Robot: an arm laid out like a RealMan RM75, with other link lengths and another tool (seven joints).
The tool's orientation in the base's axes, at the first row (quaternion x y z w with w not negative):
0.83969 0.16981 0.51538 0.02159
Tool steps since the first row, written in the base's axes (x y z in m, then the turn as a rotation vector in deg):
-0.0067 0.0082 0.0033 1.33 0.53 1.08
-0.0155 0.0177 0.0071 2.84 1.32 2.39
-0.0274 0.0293 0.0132 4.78 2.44 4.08
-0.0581 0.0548 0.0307 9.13 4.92 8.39
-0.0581 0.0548 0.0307 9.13 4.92 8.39
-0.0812 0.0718 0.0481 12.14 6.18 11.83
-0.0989 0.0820 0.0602 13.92 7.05 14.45
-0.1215 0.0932 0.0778 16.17 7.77 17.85
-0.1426 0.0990 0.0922 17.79 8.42 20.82
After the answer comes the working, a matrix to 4 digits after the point.
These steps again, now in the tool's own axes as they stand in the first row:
0.0026 -0.0088 -0.0063 1.64 0.08 0.73
0.0052 -0.0192 -0.0144 3.62 0.01 1.54
0.0091 -0.0320 -0.0260 6.22 -0.18 2.60
0.0193 -0.0604 -0.0575 12.47 -0.46 4.73
0.0193 -0.0604 -0.0575 12.47 -0.46 4.73
0.0300 -0.0788 -0.0834 17.04 -0.13 5.92
0.0362 -0.0905 -0.1031 20.29 0.08 6.37
0.0455 -0.1032 -0.1295 24.35 0.71 6.84
0.0509 -0.1112 -0.1539 27.77 1.15 6.96

The tool's axes in the first row as the columns of a matrix, in the base's axes (rounded; the answer above uses it unrounded):
0.4111 0.2629 0.8729
0.3074 -0.9414 0.1388
0.8582 0.2113 -0.4678

